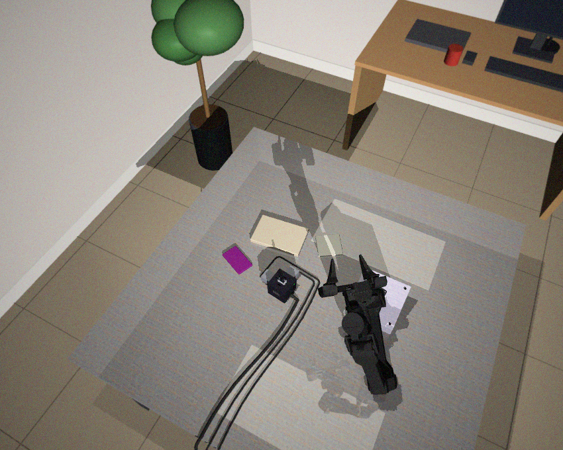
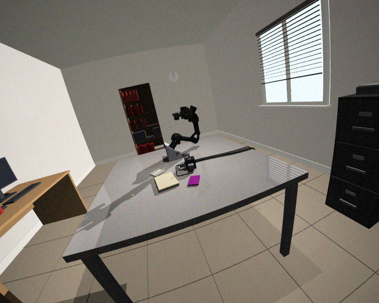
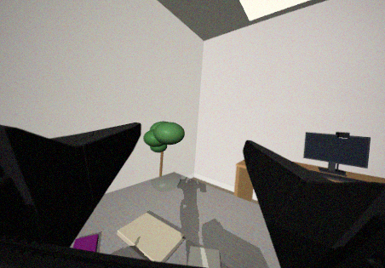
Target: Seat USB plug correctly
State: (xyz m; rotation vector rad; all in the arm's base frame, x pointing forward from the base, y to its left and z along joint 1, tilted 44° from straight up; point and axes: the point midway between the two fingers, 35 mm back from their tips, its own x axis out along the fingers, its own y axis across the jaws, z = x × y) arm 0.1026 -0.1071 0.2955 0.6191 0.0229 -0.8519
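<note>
My gripper tip is 32 cm above the silver-edged USB plug, 21 cm short of it and 1 cm to the right of it. The rest, counted from my gripper tip: beige notebook 41 cm below, 35 cm ahead, 19 cm to the right; small note 41 cm below, 26 cm to the right, 16 cm ahead; magenta card 43 cm ahead, 41 cm below, 1 cm to the right.
</note>
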